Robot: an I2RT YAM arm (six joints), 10 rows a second.
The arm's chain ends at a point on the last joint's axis. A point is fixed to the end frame.
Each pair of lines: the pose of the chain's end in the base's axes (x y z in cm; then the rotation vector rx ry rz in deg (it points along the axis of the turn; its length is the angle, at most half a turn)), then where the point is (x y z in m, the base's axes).
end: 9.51, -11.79, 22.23, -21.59, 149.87, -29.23
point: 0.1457 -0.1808 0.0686
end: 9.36, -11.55, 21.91, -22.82, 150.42, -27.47
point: 0.1433 -0.1747 0.0637
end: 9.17, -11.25, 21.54, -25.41, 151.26, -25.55
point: 0.1394 -0.1677 0.0579
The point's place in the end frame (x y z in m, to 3 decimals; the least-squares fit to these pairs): 0.035 -0.002 0.170
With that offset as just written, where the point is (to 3 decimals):
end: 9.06, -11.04, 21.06, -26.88, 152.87, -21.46
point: 0.134 -0.157 0.049
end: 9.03, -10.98, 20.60, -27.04, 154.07, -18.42
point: 0.131 -0.151 0.042
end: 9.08, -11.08, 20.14, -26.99, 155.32, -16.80
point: 0.128 -0.149 0.036
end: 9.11, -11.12, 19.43, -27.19, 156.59, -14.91
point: 0.124 -0.146 0.027
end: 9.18, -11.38, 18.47, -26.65, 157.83, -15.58
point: 0.121 -0.150 0.018
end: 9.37, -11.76, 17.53, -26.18, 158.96, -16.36
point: 0.120 -0.156 0.008
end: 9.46, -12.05, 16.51, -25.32, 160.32, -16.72
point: 0.117 -0.160 -0.003
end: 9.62, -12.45, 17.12, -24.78, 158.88, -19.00
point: 0.123 -0.168 0.005
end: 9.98, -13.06, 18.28, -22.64, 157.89, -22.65
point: 0.129 -0.181 0.019
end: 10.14, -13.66, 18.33, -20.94, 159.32, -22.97
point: 0.126 -0.188 0.019
